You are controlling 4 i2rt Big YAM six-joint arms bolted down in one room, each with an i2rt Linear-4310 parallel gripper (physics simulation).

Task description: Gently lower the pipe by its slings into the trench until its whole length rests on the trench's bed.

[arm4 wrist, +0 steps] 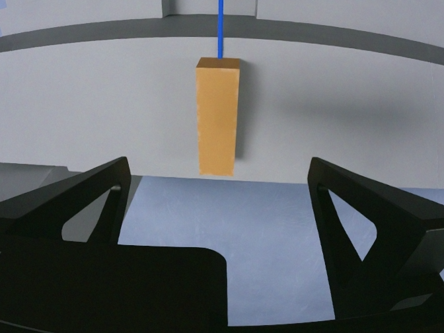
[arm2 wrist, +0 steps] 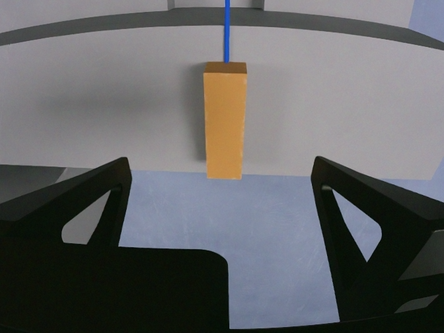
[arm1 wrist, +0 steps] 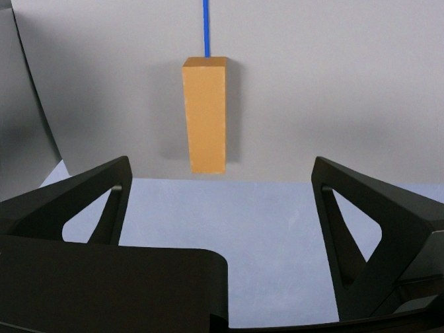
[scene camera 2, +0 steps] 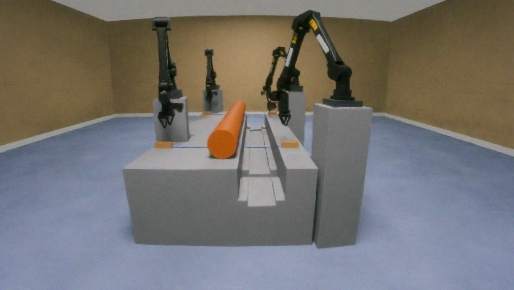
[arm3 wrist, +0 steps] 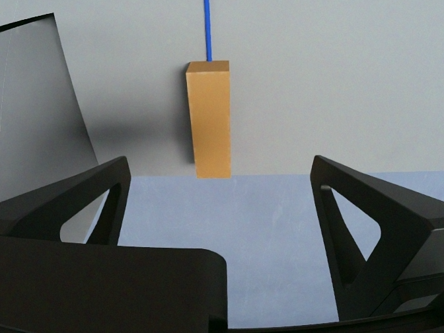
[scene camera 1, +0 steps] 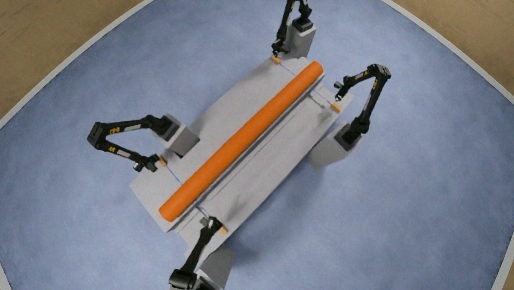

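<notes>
The orange pipe [scene camera 1: 240, 142] [scene camera 2: 223, 144] lies on the bank beside the trench [scene camera 2: 261, 192]. Blue slings [scene camera 1: 172, 175] [scene camera 2: 190, 147] cross under it near both ends and end in orange block handles. My arm1 gripper [arm1 wrist: 222, 159] is open above a handle [arm1 wrist: 206, 120]. My arm2 gripper [arm2 wrist: 221, 159] is open above a handle [arm2 wrist: 225, 125]. My arm3 gripper [arm3 wrist: 220, 158] is open above a handle [arm3 wrist: 211, 125]. My arm4 gripper [arm4 wrist: 217, 159] is open above a handle [arm4 wrist: 218, 120]. Each handle's outer end reaches between the fingertips in the picture, not gripped.
The grey trench block [scene camera 1: 260, 180] [scene camera 2: 220, 205] stands amid four arm pedestals. One tall pedestal [scene camera 2: 341, 175] stands close by its right side in scene camera 2. The trench has stepped sides. Blue floor [scene camera 1: 400, 200] surrounds the block, with tan walls [scene camera 2: 240, 40] farther off.
</notes>
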